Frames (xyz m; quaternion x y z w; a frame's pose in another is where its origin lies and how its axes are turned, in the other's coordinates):
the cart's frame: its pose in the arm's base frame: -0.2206 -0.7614 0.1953 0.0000 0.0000 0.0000 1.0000
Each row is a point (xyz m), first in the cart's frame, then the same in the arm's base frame.
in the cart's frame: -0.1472 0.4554 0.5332
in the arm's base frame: -0.3678 -0.3060 0.7285
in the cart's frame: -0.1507 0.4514 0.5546
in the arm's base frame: -0.3713 -0.3100 0.7499
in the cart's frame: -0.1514 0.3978 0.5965
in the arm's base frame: -0.3720 -0.3636 0.7918
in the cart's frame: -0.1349 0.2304 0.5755
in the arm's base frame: -0.3555 -0.5310 0.7708
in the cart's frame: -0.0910 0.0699 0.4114
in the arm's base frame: -0.3116 -0.6915 0.6067
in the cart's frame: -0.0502 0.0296 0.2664
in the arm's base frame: -0.2708 -0.7318 0.4617
